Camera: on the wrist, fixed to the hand. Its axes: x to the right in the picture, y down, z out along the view.
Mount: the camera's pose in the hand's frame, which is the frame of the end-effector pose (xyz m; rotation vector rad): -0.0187 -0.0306 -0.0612 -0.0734 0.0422 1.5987
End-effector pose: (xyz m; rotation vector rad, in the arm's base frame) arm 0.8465 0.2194 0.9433 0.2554 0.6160 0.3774
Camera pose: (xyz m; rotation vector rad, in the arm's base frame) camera 0.8037 0.1914 0.8942 0.6450 0.3162 1.9368
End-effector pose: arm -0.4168 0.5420 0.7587 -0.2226 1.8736 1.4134
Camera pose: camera -0.4154 0.4712 0.7539 -1.2730 -1.6195 -1.9623
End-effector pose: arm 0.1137 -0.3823 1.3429 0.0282 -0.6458 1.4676
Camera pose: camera 0.1661 -0.3790 1.2952 -0.7262 -0.6801 2.9402
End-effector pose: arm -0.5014 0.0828 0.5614 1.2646 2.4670 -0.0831
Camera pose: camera -0.5338 0.0633 0.6214 2.6865 0.8408 0.4257
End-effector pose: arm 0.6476 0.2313 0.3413 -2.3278 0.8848 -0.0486
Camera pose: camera 0.6359 0.2262 0.4111 -1.0777 2.4474 0.5885
